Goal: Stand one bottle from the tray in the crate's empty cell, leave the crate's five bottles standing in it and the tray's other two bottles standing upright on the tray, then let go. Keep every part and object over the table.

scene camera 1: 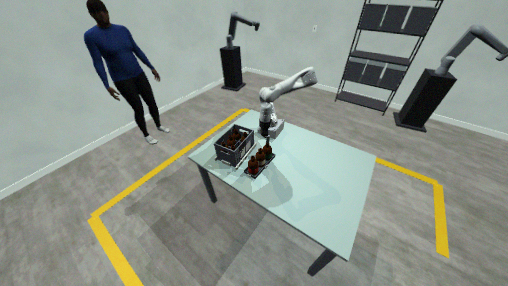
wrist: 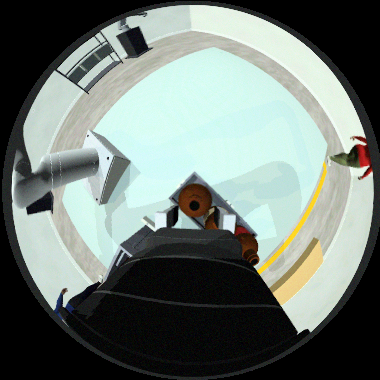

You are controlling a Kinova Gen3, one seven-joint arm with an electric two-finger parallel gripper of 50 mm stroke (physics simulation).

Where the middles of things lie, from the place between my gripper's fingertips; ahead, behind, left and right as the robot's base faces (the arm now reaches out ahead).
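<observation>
As for the brown bottle [wrist: 194, 199], my hand is 11 cm above it and 1 cm past it.
</observation>
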